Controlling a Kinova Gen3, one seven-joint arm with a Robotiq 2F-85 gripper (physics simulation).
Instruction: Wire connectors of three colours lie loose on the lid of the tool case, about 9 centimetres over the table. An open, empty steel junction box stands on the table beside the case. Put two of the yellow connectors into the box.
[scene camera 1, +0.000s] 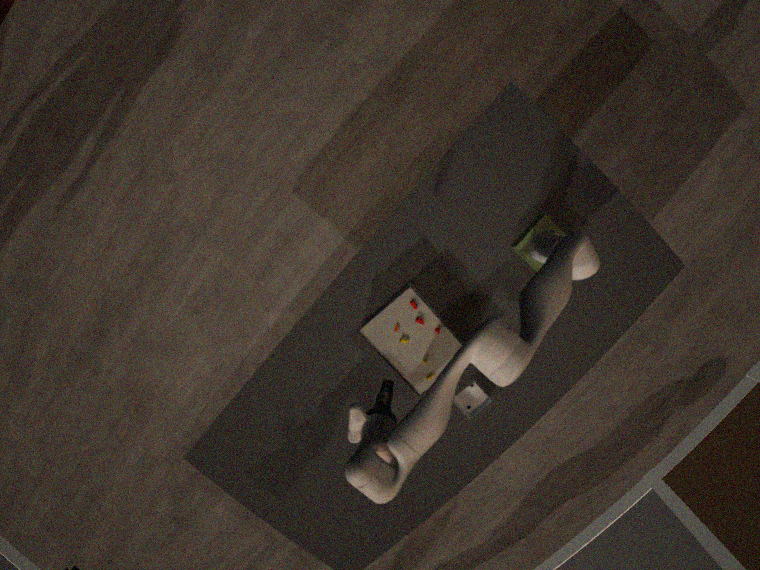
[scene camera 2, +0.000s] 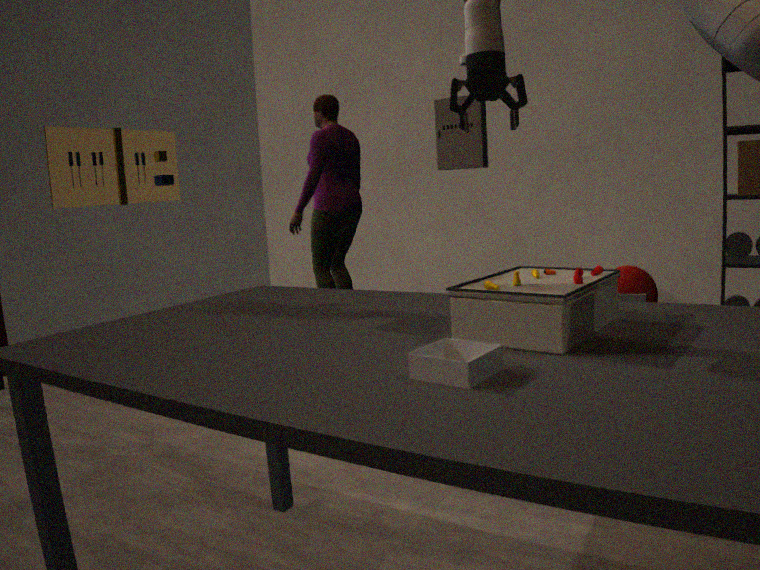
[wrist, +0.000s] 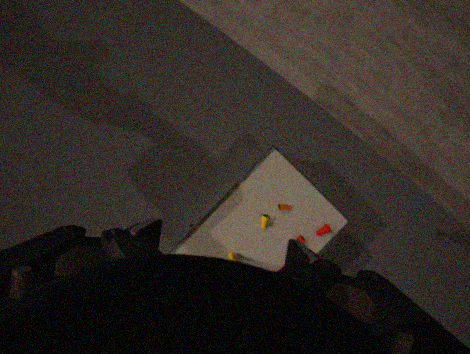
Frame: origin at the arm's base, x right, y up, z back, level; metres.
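Seen in the pictures: gripper, fingertip midpoint: (scene camera 1: 382, 398) (scene camera 2: 489, 131) (wrist: 223, 243); arm's base at its link origin: (scene camera 1: 542, 246).
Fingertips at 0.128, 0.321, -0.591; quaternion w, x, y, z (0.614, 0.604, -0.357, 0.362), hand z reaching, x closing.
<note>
Offsets run from my fingertips to a thing's top centre, as dx, dy, dz. Level surfaces: height alone.
The tool case @(-0.031, -0.280, +0.094) (scene camera 1: 380, 333) (scene camera 2: 509, 322) (wrist: 300, 190) bears the loose connectors on its pale lid. One yellow connector @(+0.001, -0.269, +0.084) (scene camera 1: 404, 338) (scene camera 2: 535, 274) (wrist: 264, 221) lies near the orange connector @(+0.047, -0.272, +0.098) (scene camera 1: 396, 327) (scene camera 2: 549, 271) (wrist: 284, 207). A second yellow connector @(-0.092, -0.260, +0.077) (scene camera 1: 426, 358) (scene camera 2: 516, 278) (wrist: 232, 256) looks upright. A third yellow connector @(-0.143, -0.269, +0.050) (scene camera 1: 430, 376) (scene camera 2: 491, 285) lies near a corner and is hidden in the wrist view. Red connectors (scene camera 1: 419, 320) (scene camera 2: 578, 276) (wrist: 324, 230) lie towards the other end. The junction box @(-0.332, -0.341, +0.065) (scene camera 1: 480, 408) (scene camera 2: 438, 369) stands open beside the case. My gripper (scene camera 1: 387, 385) (scene camera 2: 489, 128) (wrist: 223, 243) is open and empty, high above the table.
The arm (scene camera 1: 429, 417) stretches over the table @(dy -0.379) (scene camera 1: 276, 417) (scene camera 2: 245, 368), past one corner of the case and close to the junction box in scene camera 1's view. A green mat (scene camera 1: 523, 247) lies by the arm's base. A person (scene camera 2: 334, 165) stands behind the table.
</note>
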